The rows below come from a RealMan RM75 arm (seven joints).
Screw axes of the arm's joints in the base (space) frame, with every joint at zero. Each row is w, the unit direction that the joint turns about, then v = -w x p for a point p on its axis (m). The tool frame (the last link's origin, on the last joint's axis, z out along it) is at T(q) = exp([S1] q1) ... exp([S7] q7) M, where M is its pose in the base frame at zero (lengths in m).
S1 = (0, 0, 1, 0, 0, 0)
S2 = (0, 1, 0, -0.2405, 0, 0)
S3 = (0, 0, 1, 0, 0, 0)
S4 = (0, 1, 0, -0.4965, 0, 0)
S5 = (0, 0, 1, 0, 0, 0)
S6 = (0, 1, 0, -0.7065, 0, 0)
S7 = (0, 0, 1, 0, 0, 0)
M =
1 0 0 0
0 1 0 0
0 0 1 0.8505
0 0 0 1
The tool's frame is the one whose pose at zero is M.
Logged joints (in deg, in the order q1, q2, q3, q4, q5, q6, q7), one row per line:
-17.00, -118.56, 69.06, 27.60, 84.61, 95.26, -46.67
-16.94, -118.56, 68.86, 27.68, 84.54, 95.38, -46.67
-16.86, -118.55, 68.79, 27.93, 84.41, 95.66, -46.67
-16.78, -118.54, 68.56, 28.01, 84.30, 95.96, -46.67
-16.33, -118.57, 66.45, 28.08, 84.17, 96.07, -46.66
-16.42, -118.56, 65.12, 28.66, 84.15, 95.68, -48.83
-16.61, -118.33, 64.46, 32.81, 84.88, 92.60, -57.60
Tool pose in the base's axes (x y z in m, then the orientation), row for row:
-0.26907, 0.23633, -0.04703, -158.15, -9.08, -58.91
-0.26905, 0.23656, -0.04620, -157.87, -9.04, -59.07
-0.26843, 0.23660, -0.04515, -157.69, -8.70, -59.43
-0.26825, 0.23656, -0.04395, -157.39, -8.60, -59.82
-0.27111, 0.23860, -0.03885, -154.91, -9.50, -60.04
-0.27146, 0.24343, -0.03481, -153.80, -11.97, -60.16
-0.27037, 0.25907, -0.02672, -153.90, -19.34, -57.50
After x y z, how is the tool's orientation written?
As a rotation vector, in degrees.
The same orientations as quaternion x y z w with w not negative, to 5 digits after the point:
-0.93145, -0.05348, -0.34696, 0.09576
-0.93078, -0.05330, -0.34827, 0.09757
-0.93000, -0.05131, -0.35050, 0.09809
-0.92892, -0.05076, -0.35306, 0.09937
-0.92436, -0.05669, -0.35826, 0.11832
-0.92151, -0.07172, -0.36045, 0.12550
-0.92281, -0.11597, -0.34478, 0.12685

